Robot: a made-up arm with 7 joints.
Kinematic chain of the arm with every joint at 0, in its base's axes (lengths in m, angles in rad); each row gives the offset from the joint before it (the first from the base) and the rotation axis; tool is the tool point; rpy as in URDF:
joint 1: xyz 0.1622 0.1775 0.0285 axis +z
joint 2: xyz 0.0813 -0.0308 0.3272 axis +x
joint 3: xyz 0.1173 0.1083 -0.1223 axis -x
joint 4: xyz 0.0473 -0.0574 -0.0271 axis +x
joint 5: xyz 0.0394 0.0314 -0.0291 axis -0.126 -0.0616 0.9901
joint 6: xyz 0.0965 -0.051 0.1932 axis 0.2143 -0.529 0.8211
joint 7: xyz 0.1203 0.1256 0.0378 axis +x
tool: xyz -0.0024 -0.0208 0.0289 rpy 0 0 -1.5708
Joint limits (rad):
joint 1: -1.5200..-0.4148
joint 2: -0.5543..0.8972
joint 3: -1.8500..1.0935
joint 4: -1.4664..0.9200
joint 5: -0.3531..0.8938
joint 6: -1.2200..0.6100
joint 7: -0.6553..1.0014
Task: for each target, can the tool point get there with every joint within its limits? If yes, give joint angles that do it. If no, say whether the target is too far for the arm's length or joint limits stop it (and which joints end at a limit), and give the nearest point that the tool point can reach.
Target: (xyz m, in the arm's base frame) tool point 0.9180 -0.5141 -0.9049
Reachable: no: too far | nearest point 0.4970 -0.1288 -0.1008 | short by 0.986 m
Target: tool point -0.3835 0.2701 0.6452
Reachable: no: joint limits stop it (at a limit: joint 1, joint 2, joint 4, joint 5, joint 6, joint 7) | nearest point -0.0791 -0.0871 0.4055 | short by 0.527 m
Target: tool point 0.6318 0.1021 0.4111
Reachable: yes | joints -0.5039 -0.2023 -1.2809 -0.7607 0.5368 -0.0865 0.4355
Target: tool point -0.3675 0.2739 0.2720
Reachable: no: joint limits stop it (at a limit: joint 1, joint 2, joint 4, joint 5, joint 6, joint 7) | nearest point -0.1522 -0.0909 0.2428 | short by 0.425 m
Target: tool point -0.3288 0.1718 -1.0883
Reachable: no: too far | nearest point 0.0591 -0.1238 -0.1084 | short by 1.095 m
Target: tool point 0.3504 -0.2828 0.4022
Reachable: yes | joints -1.0059 0.0667 -0.2490 0.7149 0.1646 -0.0197 0.5764
